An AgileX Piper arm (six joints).
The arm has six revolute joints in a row. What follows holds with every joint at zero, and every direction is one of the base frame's. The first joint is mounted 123 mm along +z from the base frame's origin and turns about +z. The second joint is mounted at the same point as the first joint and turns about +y. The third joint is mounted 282.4 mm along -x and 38.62 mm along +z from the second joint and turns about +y. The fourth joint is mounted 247.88 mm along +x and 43.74 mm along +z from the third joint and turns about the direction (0.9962, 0, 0.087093). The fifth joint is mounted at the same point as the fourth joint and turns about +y. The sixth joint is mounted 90.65 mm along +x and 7.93 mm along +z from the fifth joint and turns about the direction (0.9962, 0, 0.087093). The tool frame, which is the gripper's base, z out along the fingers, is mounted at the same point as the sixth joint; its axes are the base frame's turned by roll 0, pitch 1.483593 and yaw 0 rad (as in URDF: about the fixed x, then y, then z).
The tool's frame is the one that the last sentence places.
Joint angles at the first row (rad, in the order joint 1, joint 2, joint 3, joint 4, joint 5, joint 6):
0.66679, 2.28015, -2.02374, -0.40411, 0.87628, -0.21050
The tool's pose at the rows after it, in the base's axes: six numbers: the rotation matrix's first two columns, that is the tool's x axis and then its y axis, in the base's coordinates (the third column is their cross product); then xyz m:
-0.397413 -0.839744 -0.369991 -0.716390 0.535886 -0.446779 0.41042 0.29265 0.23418
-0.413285 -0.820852 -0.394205 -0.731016 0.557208 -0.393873 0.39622 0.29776 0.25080
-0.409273 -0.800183 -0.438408 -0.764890 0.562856 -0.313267 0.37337 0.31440 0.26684
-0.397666 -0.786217 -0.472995 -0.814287 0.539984 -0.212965 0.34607 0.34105 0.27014
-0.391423 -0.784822 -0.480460 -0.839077 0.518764 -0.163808 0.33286 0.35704 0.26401
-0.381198 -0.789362 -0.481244 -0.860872 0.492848 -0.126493 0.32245 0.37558 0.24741
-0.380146 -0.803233 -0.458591 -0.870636 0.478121 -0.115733 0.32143 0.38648 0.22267
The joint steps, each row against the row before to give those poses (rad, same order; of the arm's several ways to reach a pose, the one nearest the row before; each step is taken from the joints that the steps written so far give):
0.00470, -0.03684, 0.00099, 0.03281, 0.04194, -0.00002
0.01870, -0.04027, 0.00086, 0.06225, 0.04092, 0.00002
0.04306, -0.03848, 0.00006, 0.09228, 0.02427, 0.00000
0.06199, -0.01008, 0.00000, 0.10701, 0.00635, 0.00000
0.03449, 0.01258, -0.00009, 0.04983, -0.00638, -0.00001
0.03513, 0.03603, 0.00000, 0.03669, -0.02693, 0.00000
0.01472, 0.05164, 0.00005, 0.00571, -0.02371, -0.00001

